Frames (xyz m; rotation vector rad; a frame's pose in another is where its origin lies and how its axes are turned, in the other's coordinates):
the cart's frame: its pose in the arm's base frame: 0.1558 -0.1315 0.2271 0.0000 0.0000 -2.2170
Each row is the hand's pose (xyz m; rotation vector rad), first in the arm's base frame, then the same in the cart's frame.
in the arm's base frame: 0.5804 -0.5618 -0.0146 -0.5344 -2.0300 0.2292
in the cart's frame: 0.0879 0.5981 -0.2417 1.8849 -1.6522 1.3991
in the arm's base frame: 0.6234 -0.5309 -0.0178 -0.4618 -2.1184 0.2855
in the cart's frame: 0.0373 0.6138 -0.2449 2.0278 -1.6296 1.3676
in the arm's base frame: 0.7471 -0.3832 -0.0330 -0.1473 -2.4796 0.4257
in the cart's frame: -0.1551 0.6236 -0.2601 -2.5438 1.4620 -1.0798
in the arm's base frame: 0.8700 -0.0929 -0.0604 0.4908 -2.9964 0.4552
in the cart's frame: -0.4609 0.5470 -0.2875 -2.7643 0.8549 -0.2869
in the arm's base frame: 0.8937 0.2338 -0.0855 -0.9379 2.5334 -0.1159
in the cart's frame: -0.7360 0.3692 -0.3126 -2.8104 0.3039 0.5091
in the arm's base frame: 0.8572 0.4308 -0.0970 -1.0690 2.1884 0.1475
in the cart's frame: -0.8713 0.2214 -0.3241 -2.7669 0.0219 0.9826
